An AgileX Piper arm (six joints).
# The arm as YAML. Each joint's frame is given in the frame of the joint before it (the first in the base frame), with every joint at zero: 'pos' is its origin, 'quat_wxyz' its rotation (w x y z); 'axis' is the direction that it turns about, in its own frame. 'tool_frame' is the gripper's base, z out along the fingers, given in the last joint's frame.
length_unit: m
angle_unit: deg
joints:
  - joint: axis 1
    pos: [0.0, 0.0, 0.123]
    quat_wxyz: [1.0, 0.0, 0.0, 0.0]
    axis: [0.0, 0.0, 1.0]
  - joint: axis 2
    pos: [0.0, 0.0, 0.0]
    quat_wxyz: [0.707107, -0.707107, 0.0, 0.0]
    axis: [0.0, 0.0, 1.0]
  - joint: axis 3
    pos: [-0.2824, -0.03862, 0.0]
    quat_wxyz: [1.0, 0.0, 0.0, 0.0]
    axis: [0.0, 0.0, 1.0]
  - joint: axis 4
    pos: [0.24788, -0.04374, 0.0]
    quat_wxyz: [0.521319, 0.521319, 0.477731, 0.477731]
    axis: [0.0, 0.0, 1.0]
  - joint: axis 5
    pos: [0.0, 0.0, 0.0]
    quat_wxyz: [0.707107, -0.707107, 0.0, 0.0]
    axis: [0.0, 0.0, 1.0]
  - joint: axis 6
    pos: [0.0, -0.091, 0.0]
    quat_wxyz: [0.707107, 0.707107, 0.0, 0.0]
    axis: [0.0, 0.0, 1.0]
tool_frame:
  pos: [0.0, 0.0, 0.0]
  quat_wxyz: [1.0, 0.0, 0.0, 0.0]
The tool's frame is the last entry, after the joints.
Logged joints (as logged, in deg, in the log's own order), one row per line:
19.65, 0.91, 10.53, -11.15, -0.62, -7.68
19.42, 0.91, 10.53, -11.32, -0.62, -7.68
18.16, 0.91, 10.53, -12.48, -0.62, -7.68
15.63, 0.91, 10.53, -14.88, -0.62, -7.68
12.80, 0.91, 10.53, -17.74, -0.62, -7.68
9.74, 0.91, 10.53, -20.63, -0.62, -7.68
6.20, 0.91, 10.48, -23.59, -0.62, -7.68
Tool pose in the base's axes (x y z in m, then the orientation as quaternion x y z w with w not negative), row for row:
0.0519, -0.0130, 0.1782, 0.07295, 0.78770, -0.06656, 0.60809
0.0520, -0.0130, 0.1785, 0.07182, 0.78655, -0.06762, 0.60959
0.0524, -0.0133, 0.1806, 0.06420, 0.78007, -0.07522, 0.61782
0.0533, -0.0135, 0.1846, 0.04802, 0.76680, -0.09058, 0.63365
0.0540, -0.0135, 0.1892, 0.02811, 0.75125, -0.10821, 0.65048
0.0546, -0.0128, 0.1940, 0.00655, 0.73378, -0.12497, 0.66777
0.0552, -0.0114, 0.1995, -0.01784, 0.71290, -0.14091, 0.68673
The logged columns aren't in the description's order. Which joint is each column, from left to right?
Columns, left to right: axis 5, axis 3, axis 6, axis 4, axis 2, axis 1.
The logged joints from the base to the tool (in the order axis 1, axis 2, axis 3, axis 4, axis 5, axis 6), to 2 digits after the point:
-7.68, -0.62, 0.91, -11.15, 19.65, 10.53
-7.68, -0.62, 0.91, -11.32, 19.42, 10.53
-7.68, -0.62, 0.91, -12.48, 18.16, 10.53
-7.68, -0.62, 0.91, -14.88, 15.63, 10.53
-7.68, -0.62, 0.91, -17.74, 12.80, 10.53
-7.68, -0.62, 0.91, -20.63, 9.74, 10.53
-7.68, -0.62, 0.91, -23.59, 6.20, 10.48

